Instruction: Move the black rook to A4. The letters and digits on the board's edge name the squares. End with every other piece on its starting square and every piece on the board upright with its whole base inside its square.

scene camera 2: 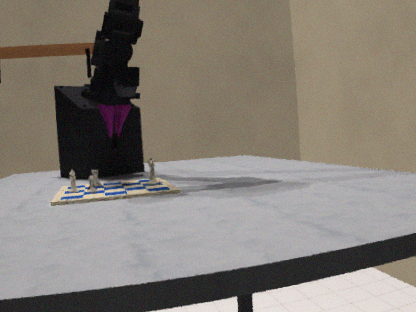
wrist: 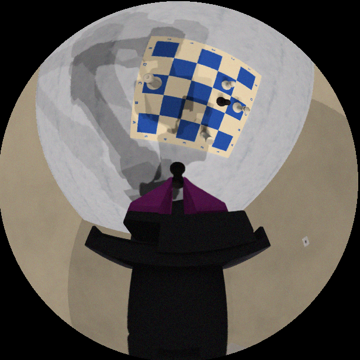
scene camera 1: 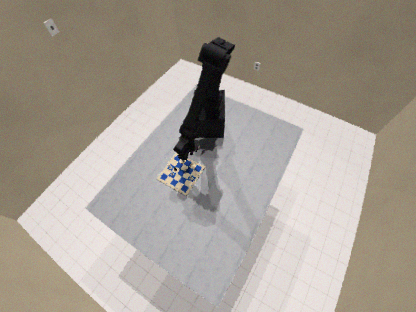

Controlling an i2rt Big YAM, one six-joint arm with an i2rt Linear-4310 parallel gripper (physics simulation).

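Seen in the pictures: gripper, fingertip midpoint: (scene camera 2: 114, 137) (scene camera 1: 191, 151); arm's base at its link origin: (scene camera 1: 213, 103).
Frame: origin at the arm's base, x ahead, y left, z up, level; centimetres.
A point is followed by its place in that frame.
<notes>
My gripper (scene camera 1: 183, 156) (scene camera 2: 115, 135) {y 4.3, x 29.4, z -12.9 cm} (wrist: 177, 181) is shut on a black piece, by its look the black rook (scene camera 2: 115, 142) {y 4.6, x 30.2, z -14.1 cm} (wrist: 177, 168), which hangs upright below the magenta fingertips. It is well above the table, off the board's lettered A side in the wrist view. The blue and cream board (scene camera 1: 185, 188) {y 12.9, x 47.6, z -22.8 cm} (scene camera 2: 75, 201) {y -1.6, x 52.6, z -23.1 cm} (wrist: 133, 125) lies flat. Square A4 (wrist: 168, 128) in the wrist view bears no piece; a shadow falls near it. Another black piece (wrist: 223, 101) stands on C2. The held piece's top is hidden between the fingers.
Pale pieces stand on C5 (wrist: 151, 80), D2 (wrist: 228, 84), C1 (wrist: 239, 107) and A2 (wrist: 206, 136) in the wrist view. The piece on C5 is tall. The arm's black base block (scene camera 2: 100, 150) {y -0.6, x 11.5, z -16.0 cm} stands behind the board. The grey table's dark front edge (scene camera 2: 200, 280) {y 12.7, x 90.0, z -23.8 cm} is nearer the second scene camera.
</notes>
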